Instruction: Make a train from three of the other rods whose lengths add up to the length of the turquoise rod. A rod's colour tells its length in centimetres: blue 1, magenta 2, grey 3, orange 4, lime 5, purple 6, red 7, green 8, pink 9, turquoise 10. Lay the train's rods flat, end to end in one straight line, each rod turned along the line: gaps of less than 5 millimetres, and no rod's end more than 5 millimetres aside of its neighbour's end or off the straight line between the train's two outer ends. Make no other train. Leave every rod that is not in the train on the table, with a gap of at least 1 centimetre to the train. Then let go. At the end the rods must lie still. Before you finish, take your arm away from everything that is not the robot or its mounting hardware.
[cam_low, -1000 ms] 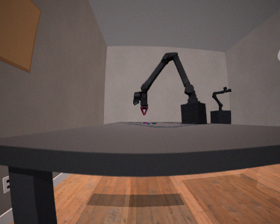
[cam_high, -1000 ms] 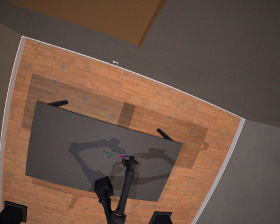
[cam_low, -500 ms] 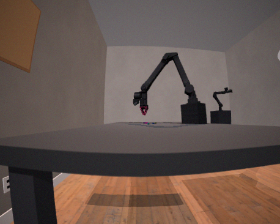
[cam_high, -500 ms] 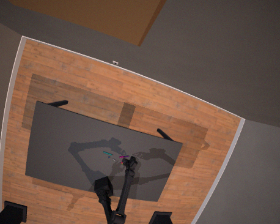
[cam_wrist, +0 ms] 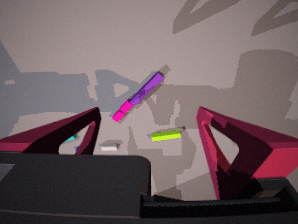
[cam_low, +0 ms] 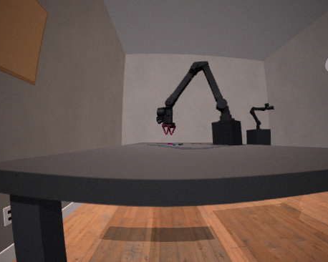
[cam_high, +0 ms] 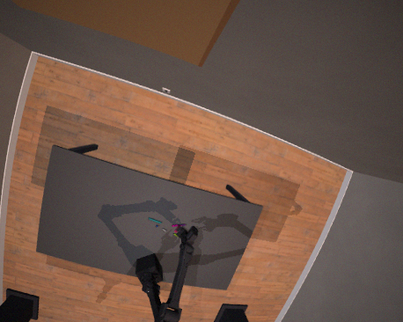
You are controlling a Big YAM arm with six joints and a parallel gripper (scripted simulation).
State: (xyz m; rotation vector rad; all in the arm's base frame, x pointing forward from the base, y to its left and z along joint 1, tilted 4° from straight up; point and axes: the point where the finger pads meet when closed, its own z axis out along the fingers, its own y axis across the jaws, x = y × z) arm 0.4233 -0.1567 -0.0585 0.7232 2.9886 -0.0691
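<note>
Now: hand 1 cm past the purple rod, 1 cm to the right of it and 8 cm above it. From my hand the other things lie so: blue rod 6 cm behind, 19 cm to the left, 8 cm below; lime rod 10 cm behind, 2 cm to the left, 8 cm below; grey rod 8 cm behind, 13 cm to the left, 8 cm below.
</note>
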